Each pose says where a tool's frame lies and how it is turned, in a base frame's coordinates. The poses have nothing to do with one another.
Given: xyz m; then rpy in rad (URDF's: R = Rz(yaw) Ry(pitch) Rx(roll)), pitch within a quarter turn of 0, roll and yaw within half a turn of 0.
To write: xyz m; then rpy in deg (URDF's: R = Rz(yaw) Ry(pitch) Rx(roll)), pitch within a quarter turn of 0, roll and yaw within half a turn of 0. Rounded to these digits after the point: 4 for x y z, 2 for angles.
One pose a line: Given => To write
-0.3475, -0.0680, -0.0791, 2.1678, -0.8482, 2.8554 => -0.3475, -0.0680, -0.0791, 124.21, -48.60, 163.60
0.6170, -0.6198, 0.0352, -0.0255, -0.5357, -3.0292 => 0.6170, -0.6198, 0.0352, -1.46, -30.69, -173.56
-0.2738, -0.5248, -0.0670, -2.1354, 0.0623, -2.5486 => -0.2738, -0.5248, -0.0670, -122.35, 3.57, -146.02
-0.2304, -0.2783, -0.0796, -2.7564, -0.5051, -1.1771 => -0.2304, -0.2783, -0.0796, -157.93, -28.94, -67.44
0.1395, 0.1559, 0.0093, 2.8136, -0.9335, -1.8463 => 0.1395, 0.1559, 0.0093, 161.21, -53.49, -105.79
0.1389, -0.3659, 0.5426, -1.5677, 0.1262, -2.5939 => 0.1389, -0.3659, 0.5426, -89.82, 7.23, -148.62
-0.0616, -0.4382, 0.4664, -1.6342, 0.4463, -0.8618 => -0.0616, -0.4382, 0.4664, -93.63, 25.57, -49.38
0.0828, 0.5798, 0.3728, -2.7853, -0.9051, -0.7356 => 0.0828, 0.5798, 0.3728, -159.59, -51.86, -42.15
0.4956, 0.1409, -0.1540, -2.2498, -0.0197, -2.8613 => 0.4956, 0.1409, -0.1540, -128.90, -1.13, -163.94
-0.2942, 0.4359, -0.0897, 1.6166, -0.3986, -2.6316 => -0.2942, 0.4359, -0.0897, 92.62, -22.84, -150.78
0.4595, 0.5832, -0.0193, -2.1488, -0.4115, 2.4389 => 0.4595, 0.5832, -0.0193, -123.12, -23.58, 139.74
